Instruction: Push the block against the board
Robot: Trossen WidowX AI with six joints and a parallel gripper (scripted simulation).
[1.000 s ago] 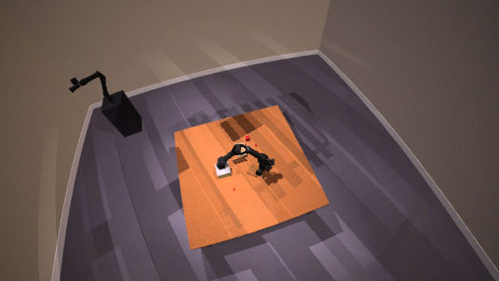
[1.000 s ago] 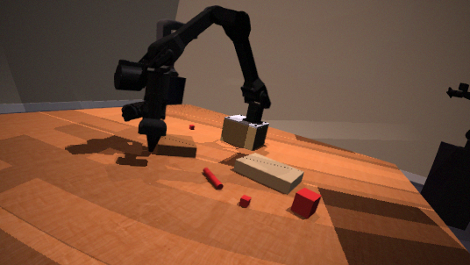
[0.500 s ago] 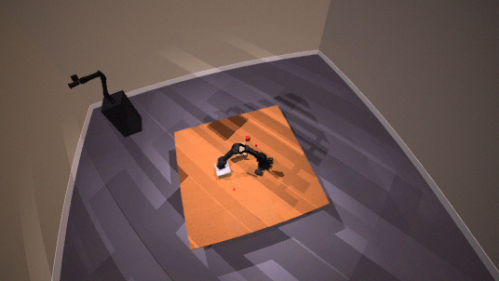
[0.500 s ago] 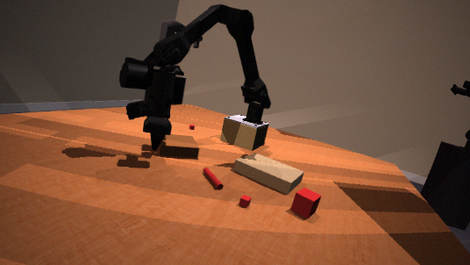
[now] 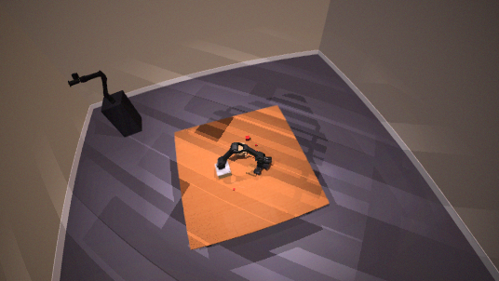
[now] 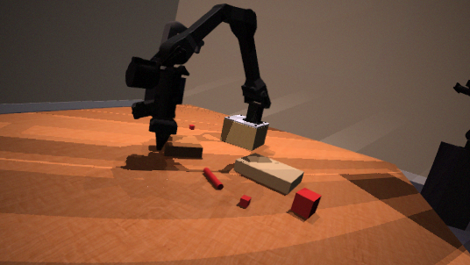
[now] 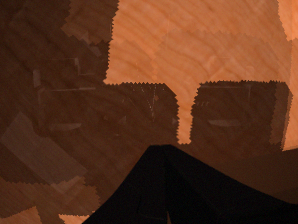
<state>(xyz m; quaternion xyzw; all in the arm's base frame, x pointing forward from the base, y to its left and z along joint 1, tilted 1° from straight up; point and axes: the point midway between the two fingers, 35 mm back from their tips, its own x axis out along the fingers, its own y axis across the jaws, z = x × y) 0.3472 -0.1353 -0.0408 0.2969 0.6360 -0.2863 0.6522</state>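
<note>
My gripper tip is 7 cm past the flat brown square block and 2 cm to the right of it. Round my gripper tip: pale long board (10 cm behind, 28 cm to the left); then red rod (2 cm ahead, 18 cm to the left).
</note>
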